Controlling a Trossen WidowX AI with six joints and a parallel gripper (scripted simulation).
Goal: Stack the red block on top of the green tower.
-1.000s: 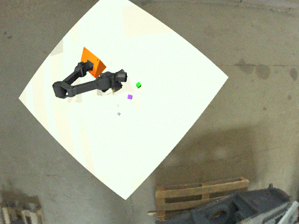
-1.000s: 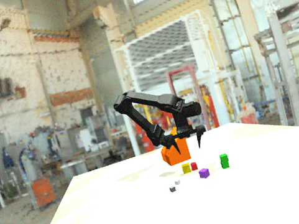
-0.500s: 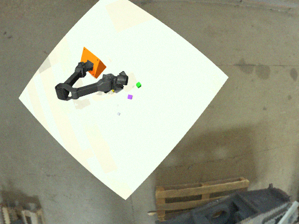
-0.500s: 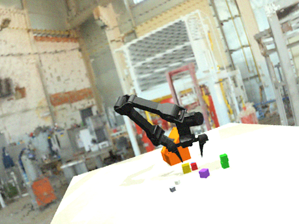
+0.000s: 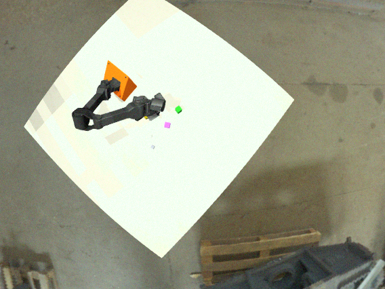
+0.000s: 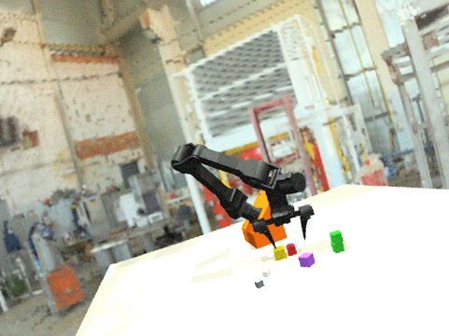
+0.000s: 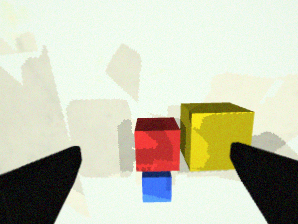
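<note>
Now: the red block 20 mm below my gripper tip. From my gripper tip the other things lie so: yellow block 40 mm to the right, 20 mm below, 10 mm behind; small blue block 30 mm behind, 20 mm below, 10 mm to the left; purple block 120 mm ahead, 20 mm to the right, 20 mm below.
</note>
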